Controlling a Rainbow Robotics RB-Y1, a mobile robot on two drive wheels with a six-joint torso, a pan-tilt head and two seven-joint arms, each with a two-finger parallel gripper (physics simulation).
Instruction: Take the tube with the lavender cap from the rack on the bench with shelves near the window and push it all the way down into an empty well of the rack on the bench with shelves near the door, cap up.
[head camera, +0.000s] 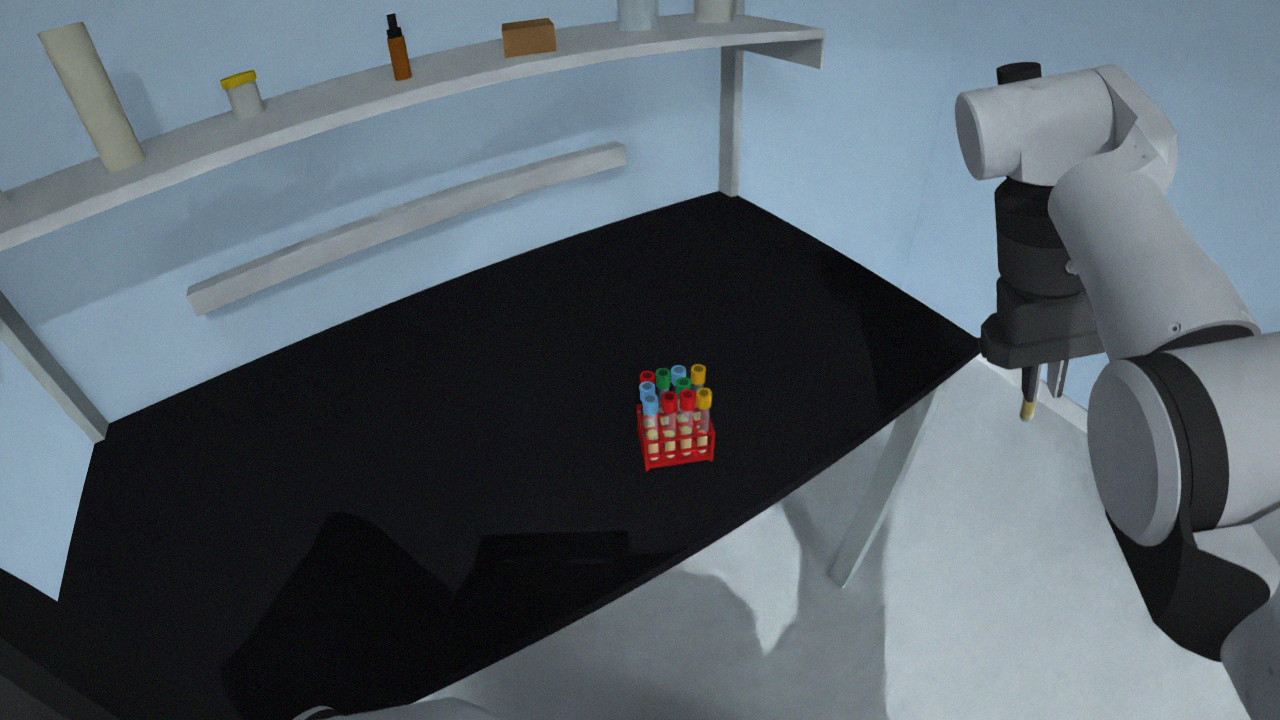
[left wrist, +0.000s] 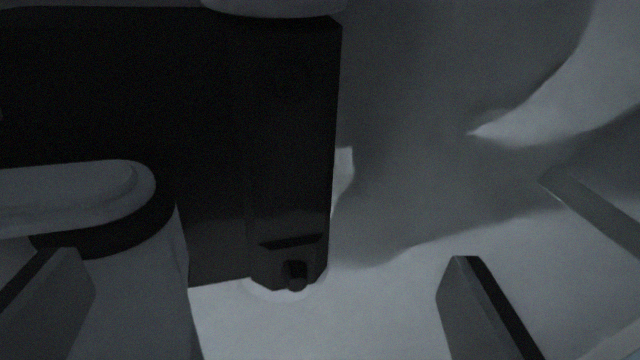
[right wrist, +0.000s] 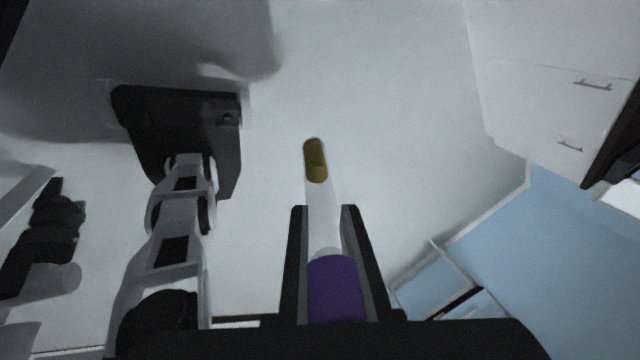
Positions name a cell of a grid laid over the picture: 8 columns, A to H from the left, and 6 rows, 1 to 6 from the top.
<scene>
My left gripper (right wrist: A4): 0.91 m from the lens. My right gripper (right wrist: E4) is 0.12 m from the lens.
</scene>
